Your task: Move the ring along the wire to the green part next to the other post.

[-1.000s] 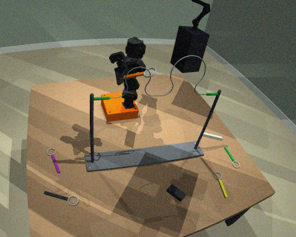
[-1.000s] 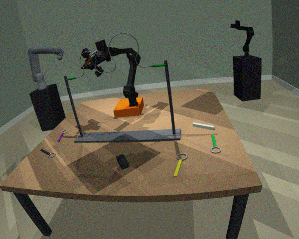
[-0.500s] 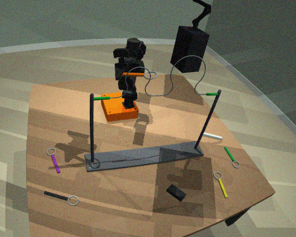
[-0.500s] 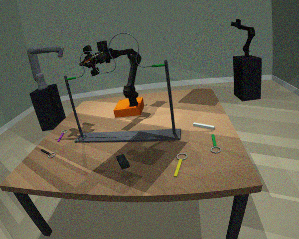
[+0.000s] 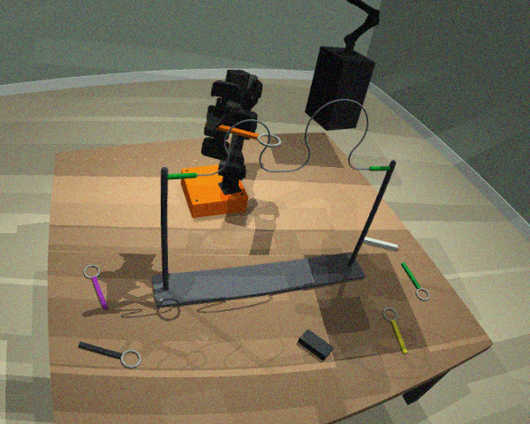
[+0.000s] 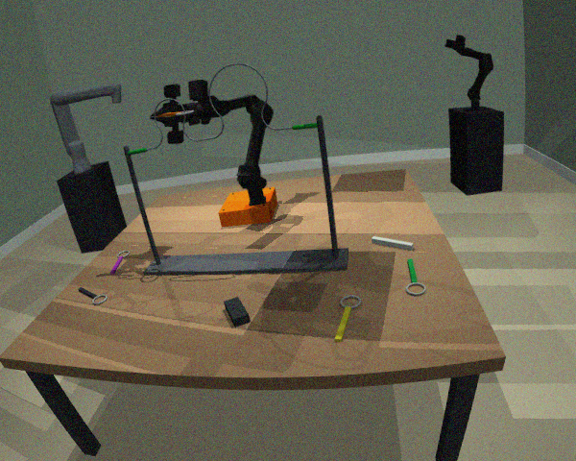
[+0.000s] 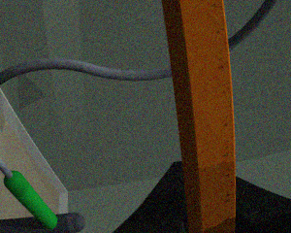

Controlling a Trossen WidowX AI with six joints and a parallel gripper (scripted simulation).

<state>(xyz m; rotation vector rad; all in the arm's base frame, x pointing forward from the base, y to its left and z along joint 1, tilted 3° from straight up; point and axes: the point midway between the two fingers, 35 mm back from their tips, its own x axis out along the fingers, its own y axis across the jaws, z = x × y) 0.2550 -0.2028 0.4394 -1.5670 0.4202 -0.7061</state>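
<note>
My gripper tip is now 20 mm short of the ring with orange handle, 90 mm to the right of it and 10 mm above it. Round my gripper tip: yellow-handled ring 380 mm ahead, 480 mm to the left, 490 mm below; then black-handled ring 170 mm ahead, 300 mm to the right, 490 mm below; then dark block 330 mm ahead, 210 mm to the left, 480 mm below.
</note>
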